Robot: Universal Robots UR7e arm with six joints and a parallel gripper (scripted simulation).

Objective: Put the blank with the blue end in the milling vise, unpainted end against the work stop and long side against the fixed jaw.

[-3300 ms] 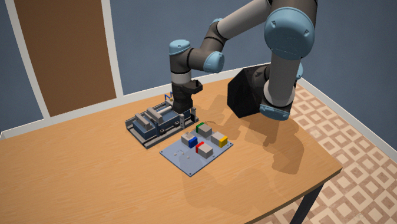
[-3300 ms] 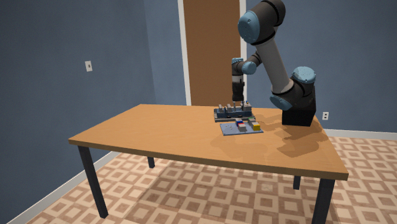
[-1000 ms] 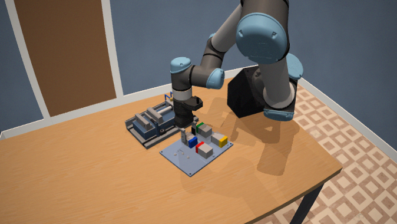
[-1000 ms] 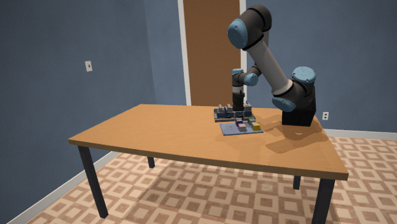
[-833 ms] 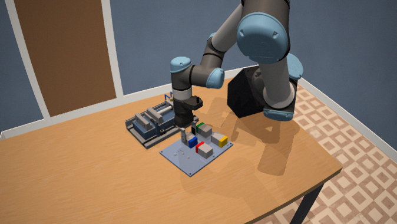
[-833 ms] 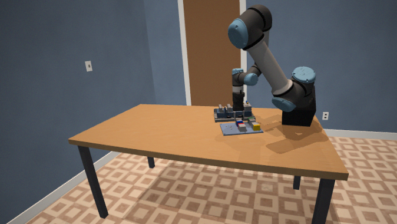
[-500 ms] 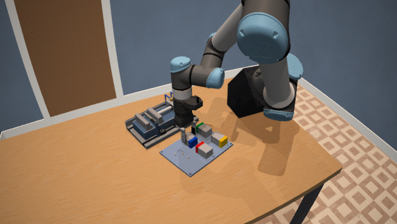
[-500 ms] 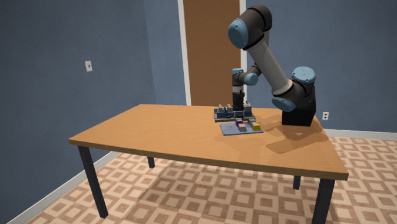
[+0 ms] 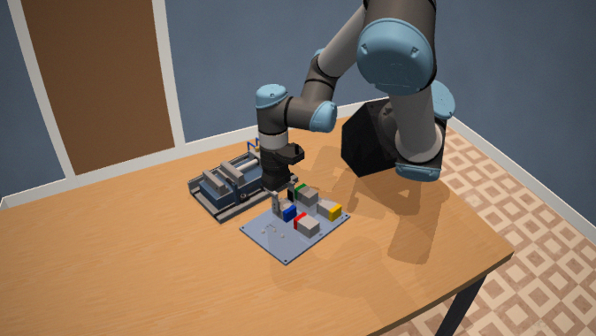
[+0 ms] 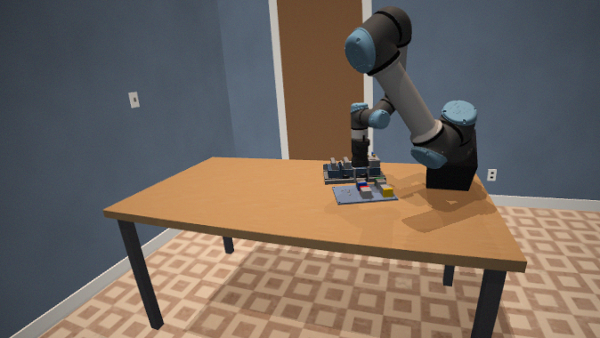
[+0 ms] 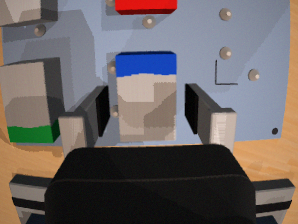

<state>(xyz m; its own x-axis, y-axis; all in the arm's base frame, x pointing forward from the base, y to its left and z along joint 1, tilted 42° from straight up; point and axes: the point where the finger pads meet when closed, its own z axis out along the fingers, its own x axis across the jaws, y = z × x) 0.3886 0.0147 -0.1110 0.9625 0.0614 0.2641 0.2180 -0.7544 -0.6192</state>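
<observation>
My gripper is now 4 cm above the blue-ended blank. The rest, counted from my hand: green-ended blank 9 cm behind, 2 cm to the right, 4 cm below; red-ended blank 2 cm behind, 9 cm to the left, 4 cm below; grey plate 1 cm behind, 4 cm to the left, 6 cm below.
</observation>
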